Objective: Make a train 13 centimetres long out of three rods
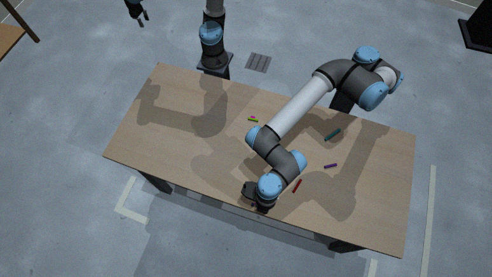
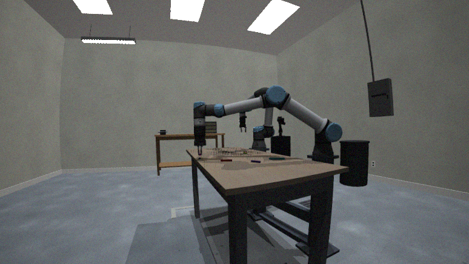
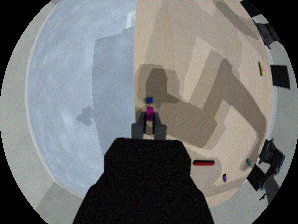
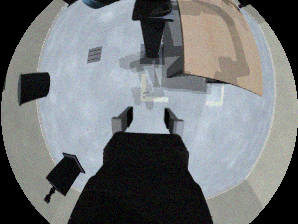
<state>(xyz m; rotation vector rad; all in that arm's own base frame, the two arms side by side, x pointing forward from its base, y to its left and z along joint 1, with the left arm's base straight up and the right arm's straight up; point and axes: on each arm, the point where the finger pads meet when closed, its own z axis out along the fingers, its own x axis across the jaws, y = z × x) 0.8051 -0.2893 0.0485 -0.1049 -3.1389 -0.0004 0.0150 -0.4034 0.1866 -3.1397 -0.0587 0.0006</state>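
The blue rod is 30 mm to the right of my left hand and 40 mm below it. From my left hand the other things lie so: lime rod (410 mm behind, 100 mm to the right, 40 mm below); red rod (120 mm behind, 150 mm to the left, 40 mm below); purple rod (240 mm behind, 290 mm to the left, 40 mm below).
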